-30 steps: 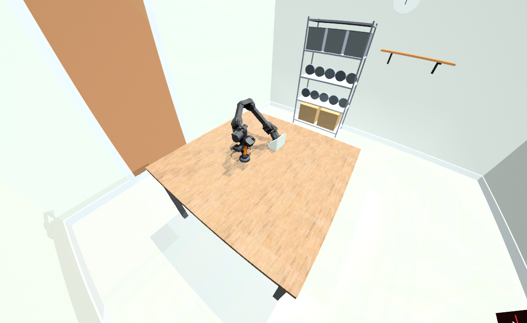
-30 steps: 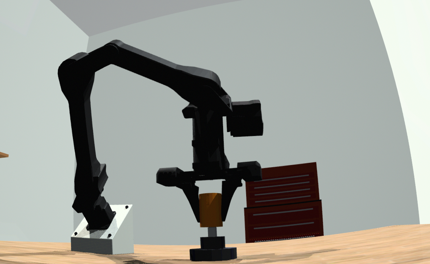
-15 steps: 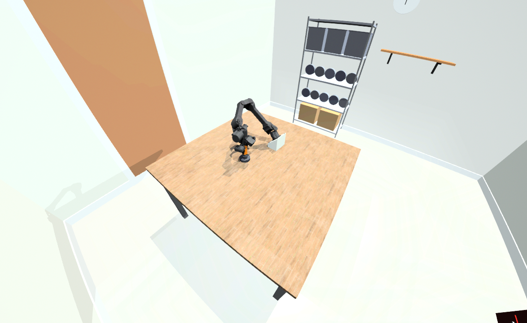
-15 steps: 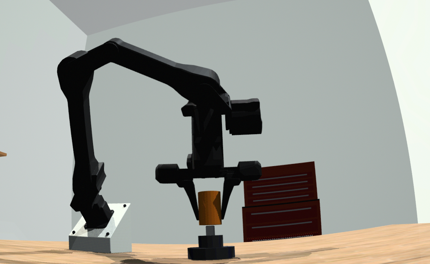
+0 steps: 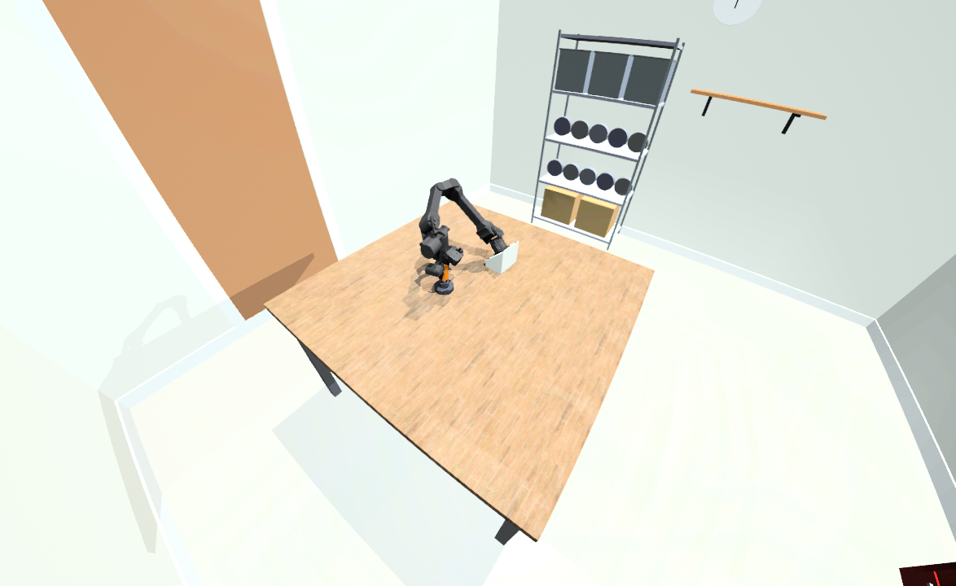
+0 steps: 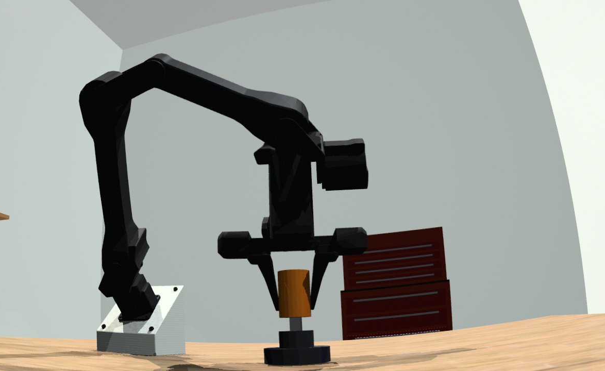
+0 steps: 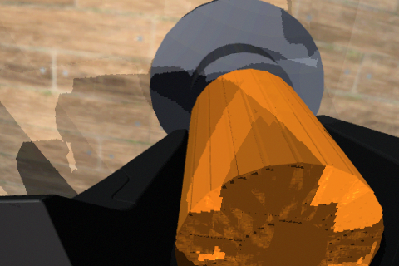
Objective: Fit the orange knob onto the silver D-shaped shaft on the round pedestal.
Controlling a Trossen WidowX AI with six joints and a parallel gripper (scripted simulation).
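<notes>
My gripper tip is 40 mm above the dark round pedestal. Round my gripper tip: orange knob 30 mm above.
</notes>
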